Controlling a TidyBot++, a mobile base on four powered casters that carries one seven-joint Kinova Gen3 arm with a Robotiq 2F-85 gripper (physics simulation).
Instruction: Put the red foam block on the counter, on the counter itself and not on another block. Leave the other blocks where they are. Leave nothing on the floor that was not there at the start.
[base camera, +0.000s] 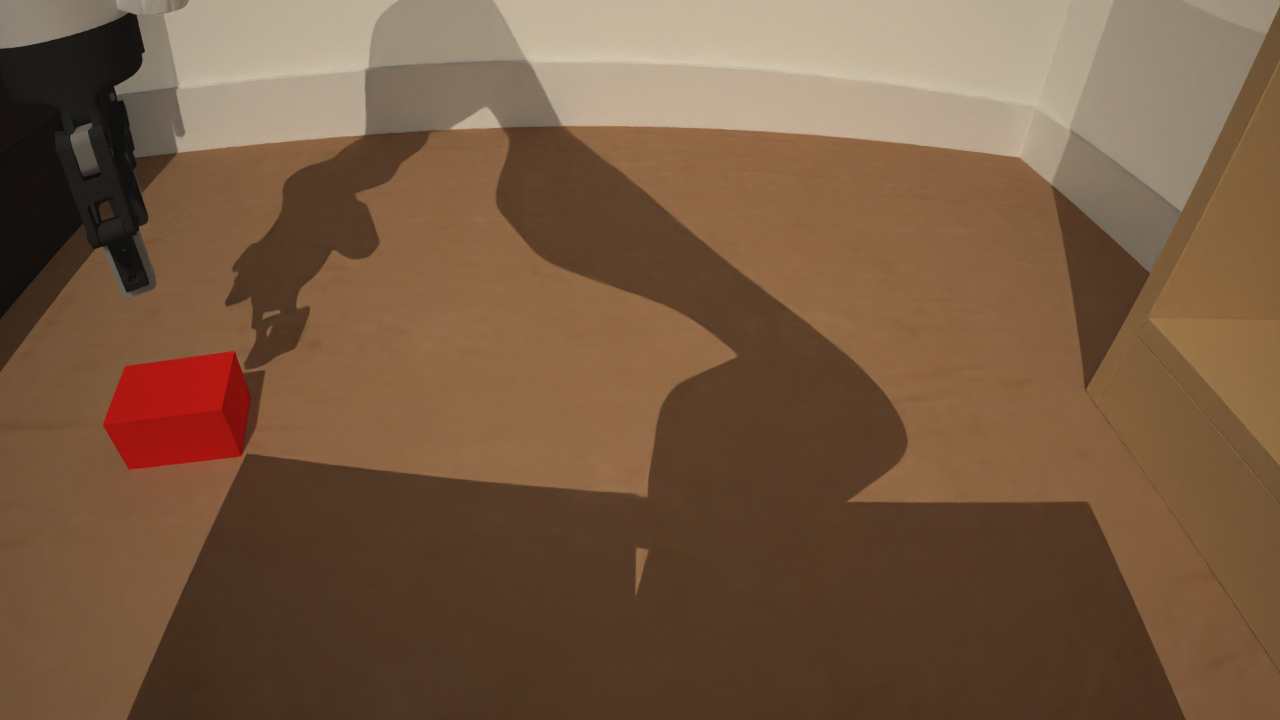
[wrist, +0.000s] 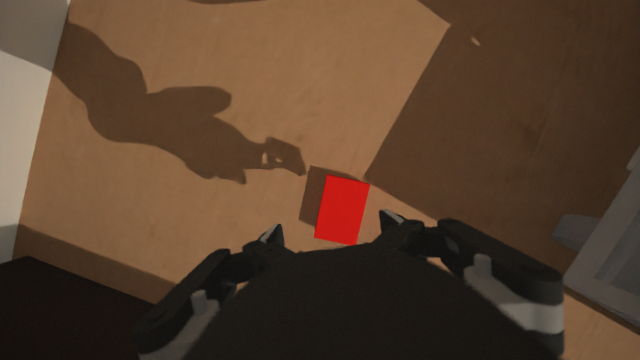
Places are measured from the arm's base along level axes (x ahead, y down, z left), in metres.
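Pixels of known places: gripper, fingertip midpoint: (base camera: 137, 255) (wrist: 331, 228).
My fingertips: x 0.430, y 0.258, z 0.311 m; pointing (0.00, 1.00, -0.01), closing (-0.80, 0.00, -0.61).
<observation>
Ahead of a thing's pixels: the offset from my fingertips to its top centre. "pt": to the spot under its first point.
The red foam block @(dx -0.020, dy +0.093, dz -0.002 m) (base camera: 177, 404) (wrist: 342, 210) lies flat on the wooden floor, at the left in the base camera view and near the middle in the wrist view. My gripper (base camera: 132, 273) (wrist: 331, 228) is open and empty, pointing down above the block. In the wrist view the block shows between and beyond the two fingertips, with air between the gripper and the block. In the base camera view the fingers are seen side-on, so one largely hides the other. A counter top and other blocks do not show in either view.
A dark cabinet-like body @(pt dx +0.195, dy +0.082, dz +0.317 m) (base camera: 31, 214) (wrist: 60, 305) stands at the left. A pale wall with a baseboard (base camera: 716, 94) runs behind. A light wooden shelf unit (base camera: 1190, 447) stands at the right. A grey part, apparently my base (wrist: 590, 265), shows at the wrist view's right. Arm shadows cross the floor.
</observation>
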